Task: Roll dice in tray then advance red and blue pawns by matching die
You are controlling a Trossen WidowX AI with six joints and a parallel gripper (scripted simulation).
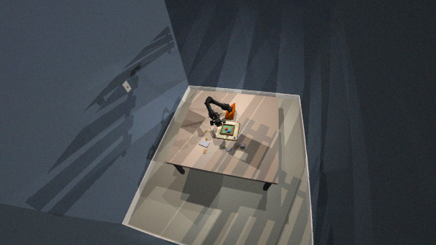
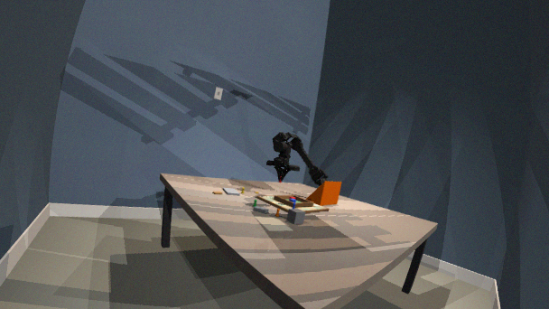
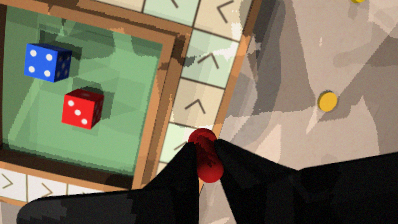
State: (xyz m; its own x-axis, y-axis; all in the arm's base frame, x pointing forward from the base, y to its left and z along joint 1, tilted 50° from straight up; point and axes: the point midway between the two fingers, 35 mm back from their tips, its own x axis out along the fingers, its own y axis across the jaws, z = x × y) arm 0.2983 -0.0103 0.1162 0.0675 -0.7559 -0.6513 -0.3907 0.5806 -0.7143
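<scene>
My gripper tip is now 22 cm to the right of the blue pawn, 8 cm short of it and 8 cm above it. From my gripper tip the other things lie so: yellow pawn (16 cm ahead, 13 cm to the right, 10 cm below); green tray (11 cm to the left, 10 cm below, 3 cm behind); red pawn (1 cm above).
</scene>
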